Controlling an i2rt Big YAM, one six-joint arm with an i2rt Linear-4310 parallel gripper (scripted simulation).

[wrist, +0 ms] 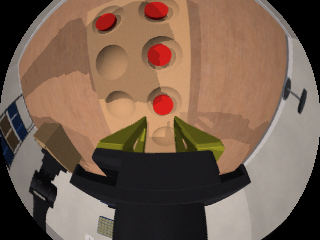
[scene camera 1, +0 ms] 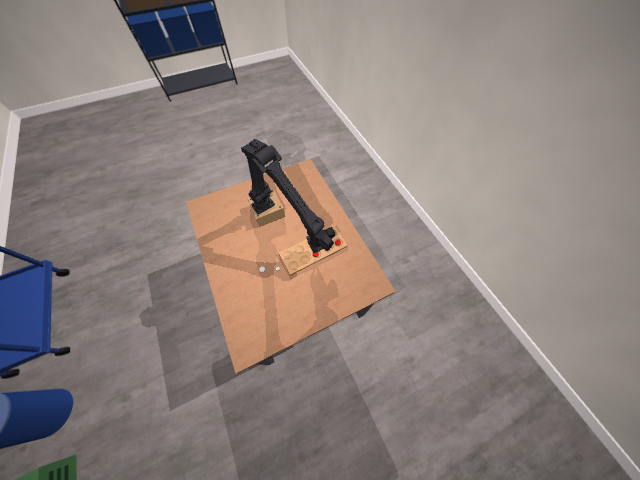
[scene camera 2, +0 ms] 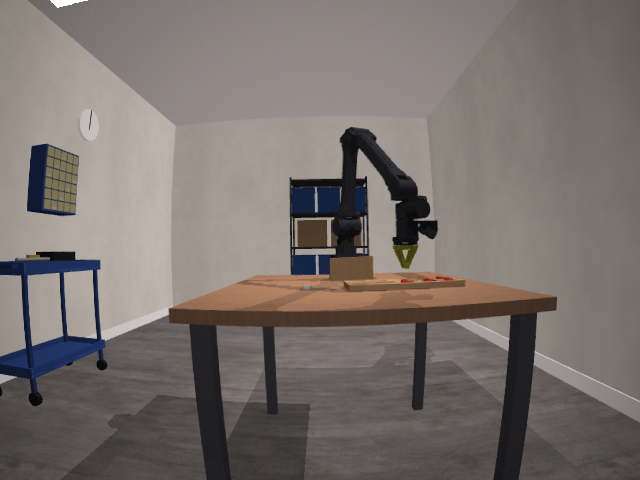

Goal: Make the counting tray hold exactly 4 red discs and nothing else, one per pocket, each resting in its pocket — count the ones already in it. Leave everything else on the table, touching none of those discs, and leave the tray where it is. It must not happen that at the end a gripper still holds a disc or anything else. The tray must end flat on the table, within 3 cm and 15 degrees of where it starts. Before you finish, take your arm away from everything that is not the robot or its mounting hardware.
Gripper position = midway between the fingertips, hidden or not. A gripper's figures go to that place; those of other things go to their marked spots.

Labels:
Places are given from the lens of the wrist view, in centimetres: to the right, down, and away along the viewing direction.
gripper [wrist: 160, 120]: 0, 0, 13
wooden counting tray [wrist: 126, 82]: -5, -6, 14

